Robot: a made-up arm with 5 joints.
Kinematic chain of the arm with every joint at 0, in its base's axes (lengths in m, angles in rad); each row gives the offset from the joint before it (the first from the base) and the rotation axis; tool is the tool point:
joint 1: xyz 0 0 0.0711 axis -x
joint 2: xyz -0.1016 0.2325 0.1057 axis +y
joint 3: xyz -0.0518 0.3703 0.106 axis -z
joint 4: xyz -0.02 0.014 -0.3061 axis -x
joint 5: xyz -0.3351 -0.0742 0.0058 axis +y
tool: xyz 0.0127 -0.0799 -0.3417
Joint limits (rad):
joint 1: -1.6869..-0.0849
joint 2: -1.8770..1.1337
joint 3: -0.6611..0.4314
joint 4: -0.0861..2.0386
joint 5: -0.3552..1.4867
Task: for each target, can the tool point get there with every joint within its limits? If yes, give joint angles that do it. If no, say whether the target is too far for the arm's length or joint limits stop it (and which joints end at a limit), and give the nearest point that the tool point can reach.
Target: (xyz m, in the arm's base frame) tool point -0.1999 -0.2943 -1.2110
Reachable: no: joint limits stop it (at a limit: joint 1, joint 4) | nearest point -0.1488 0.1910 -0.4608 | short by 0.895 m
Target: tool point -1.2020 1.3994 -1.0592
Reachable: no: too far | nearest point -0.6012 0.8067 -0.3696 | short by 1.090 m
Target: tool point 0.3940 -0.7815 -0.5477
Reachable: no: joint limits stop it (at a limit: joint 1, joint 3) | nearest point 0.2124 0.0712 -0.2339 | short by 0.927 m
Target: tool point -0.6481 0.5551 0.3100
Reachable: yes | joints -1.0206 0.0094 0.2677 0.3217 0.3005
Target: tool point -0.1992 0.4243 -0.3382
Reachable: yes | joints -0.3329 -1.0694 -0.0946 0.9650 0.7467
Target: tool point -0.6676 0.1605 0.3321
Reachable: yes | joints -0.6417 0.1574 -0.0454 1.4529 0.5478
